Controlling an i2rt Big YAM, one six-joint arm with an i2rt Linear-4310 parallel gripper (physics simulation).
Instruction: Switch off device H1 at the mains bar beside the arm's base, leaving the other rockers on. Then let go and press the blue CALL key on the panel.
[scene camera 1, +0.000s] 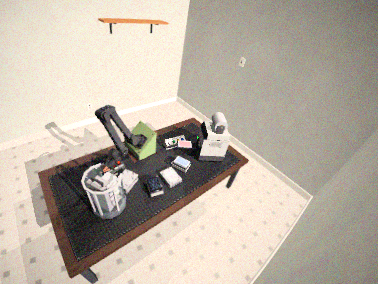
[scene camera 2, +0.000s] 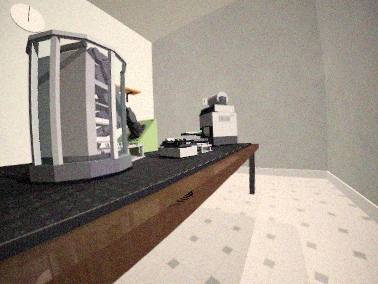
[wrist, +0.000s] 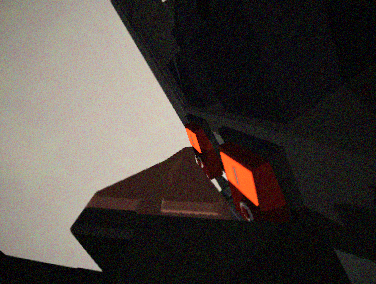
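Note:
The mains bar lies on the black mat beside the arm's base. The wrist view shows two of its red rockers close up, both with the orange half lit: a small far one and a larger near one. My gripper is shut with nothing between the fingers. Its brown tip sits right beside the lower end of the far rocker. No labels can be read. The white key panel with its blue key stands far off toward the back right.
A glass-walled carousel stands just in front of the mains bar. A green box stands behind the arm. A white machine, a pink plate and three plate boxes lie to the right.

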